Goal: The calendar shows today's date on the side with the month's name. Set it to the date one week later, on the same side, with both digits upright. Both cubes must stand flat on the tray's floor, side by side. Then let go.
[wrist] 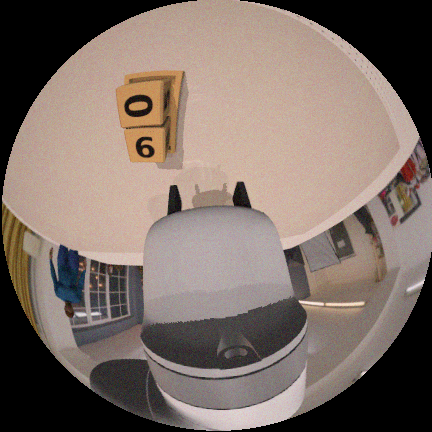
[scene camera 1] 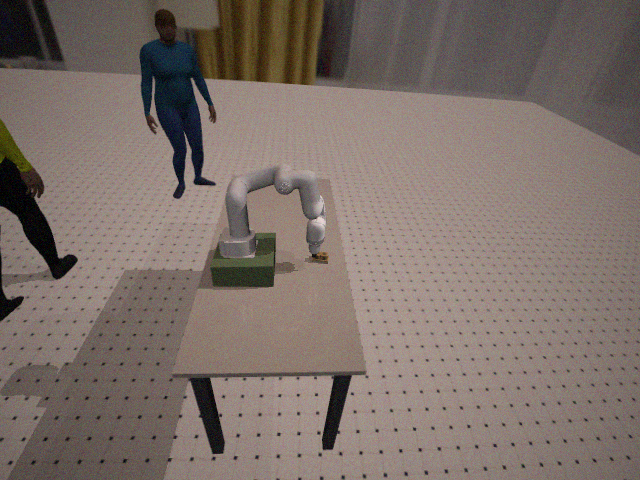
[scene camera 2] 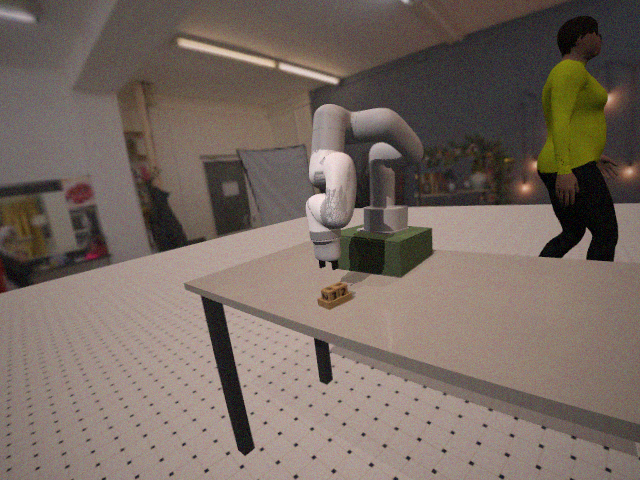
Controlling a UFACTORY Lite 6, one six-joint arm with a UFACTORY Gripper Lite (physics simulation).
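The calendar is a small wooden tray (wrist: 179, 77) (scene camera 2: 330, 304) with two wooden cubes standing in it side by side. In the wrist view, the farther cube (wrist: 125, 117) has a 0 on top, turned sideways, and the nearer cube (wrist: 132, 150) has an upright 6 on top. In scene camera 2, the side facing that camera shows small dark digits that look like 3 and 2. The month's name is not readable. My gripper (wrist: 207, 186) (scene camera 2: 328, 266) is open and empty, above the table and beside the calendar. In scene camera 1, the calendar (scene camera 1: 322, 257) is small and partly hidden.
A green block (scene camera 1: 242, 275) (scene camera 2: 413, 250) carries the arm's base on the table (scene camera 1: 273, 330) (scene camera 2: 465, 310). A person in teal (scene camera 1: 173, 77) (wrist: 68, 280) stands beyond the table. A person in yellow (scene camera 2: 573, 113) stands behind it in scene camera 2.
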